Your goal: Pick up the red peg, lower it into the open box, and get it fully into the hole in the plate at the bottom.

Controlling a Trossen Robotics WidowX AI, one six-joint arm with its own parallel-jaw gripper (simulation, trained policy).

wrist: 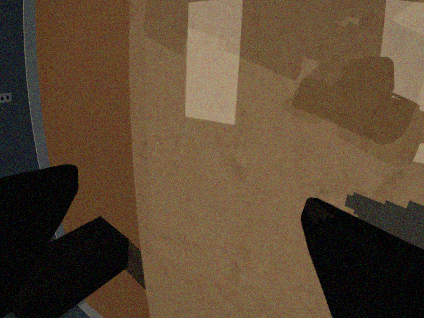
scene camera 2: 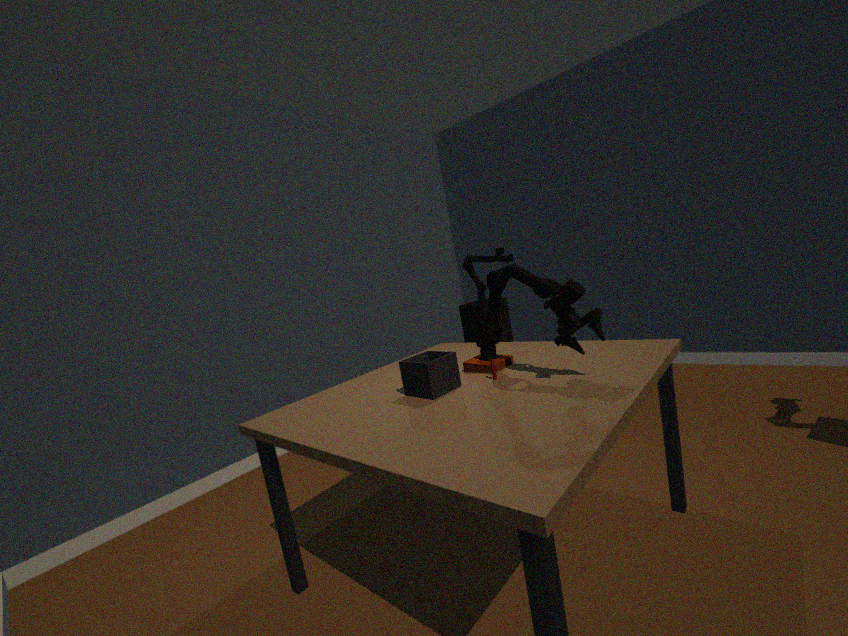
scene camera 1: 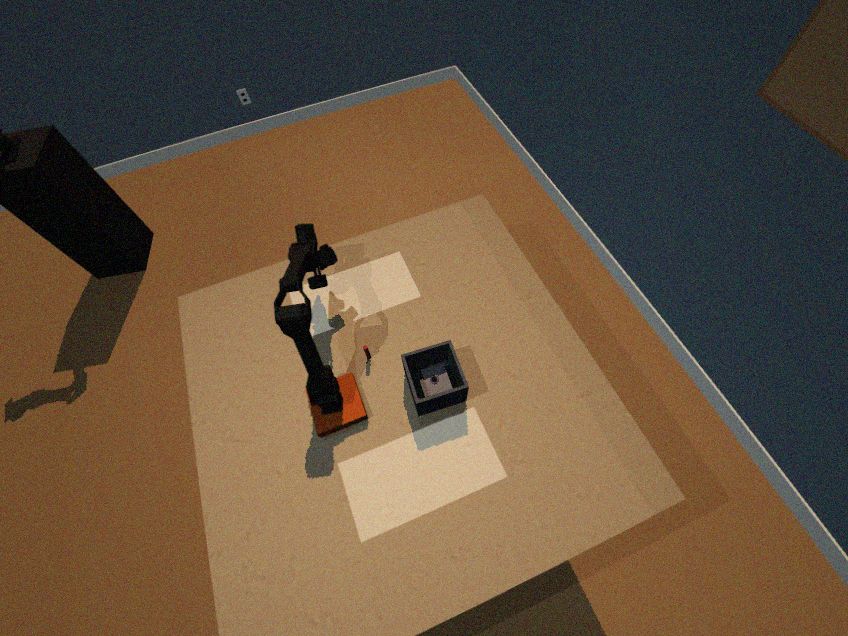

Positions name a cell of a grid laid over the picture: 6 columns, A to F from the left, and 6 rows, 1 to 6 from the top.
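A dark box is visible in scene camera 2 (D4) and also in scene camera 1 (D4), while in the wrist view the box is out of frame. A plate appears in scene camera 1 (D4). In the wrist view the plate is out of frame, and scene camera 2 does not show the plate, which is hidden by the dark box.
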